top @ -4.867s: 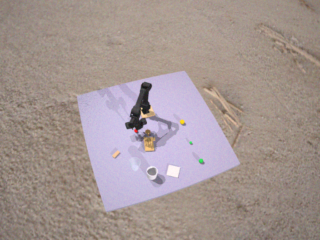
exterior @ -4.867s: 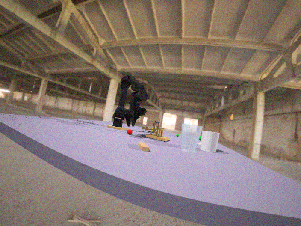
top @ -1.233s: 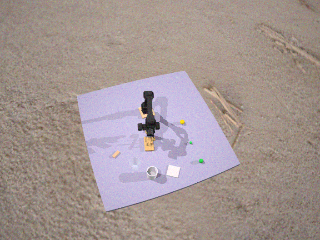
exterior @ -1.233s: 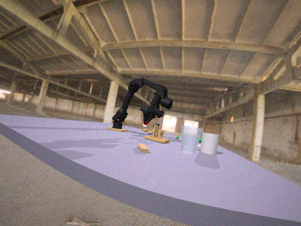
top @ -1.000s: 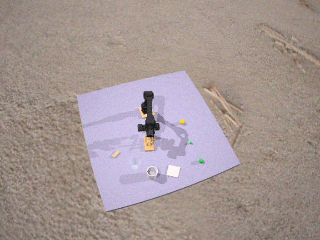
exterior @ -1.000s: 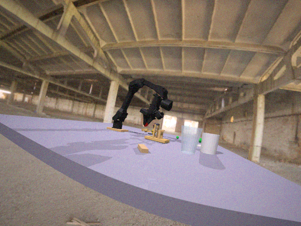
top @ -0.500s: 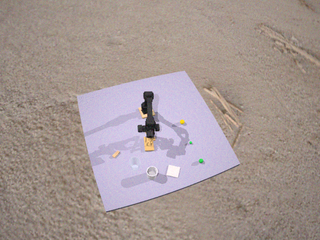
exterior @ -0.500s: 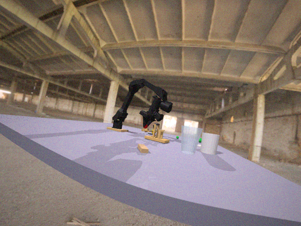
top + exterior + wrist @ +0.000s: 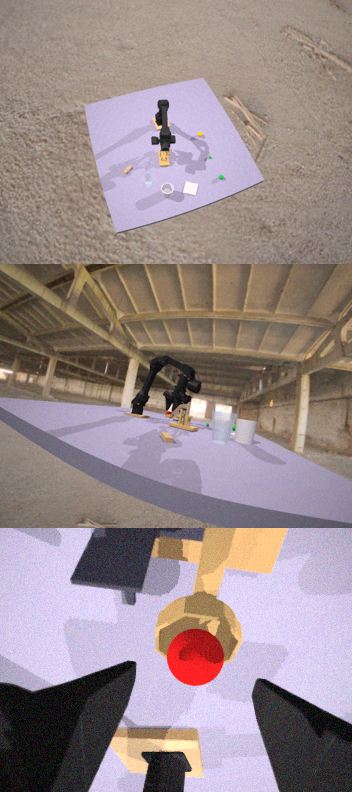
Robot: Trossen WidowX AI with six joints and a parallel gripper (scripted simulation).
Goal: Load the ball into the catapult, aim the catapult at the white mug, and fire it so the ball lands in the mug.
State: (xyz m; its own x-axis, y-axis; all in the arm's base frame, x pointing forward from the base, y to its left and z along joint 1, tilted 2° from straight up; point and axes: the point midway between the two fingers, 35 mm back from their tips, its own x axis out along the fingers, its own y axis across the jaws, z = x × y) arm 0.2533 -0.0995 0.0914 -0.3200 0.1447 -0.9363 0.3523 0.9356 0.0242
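Right now my gripper tip is 2 cm above the red ball. Round my gripper tip: wooden catapult 7 cm ahead, 3 cm below; then clear glass 26 cm ahead, 25 cm to the right, 5 cm below; then yellow ball 36 cm to the left, 6 cm below, 3 cm ahead.
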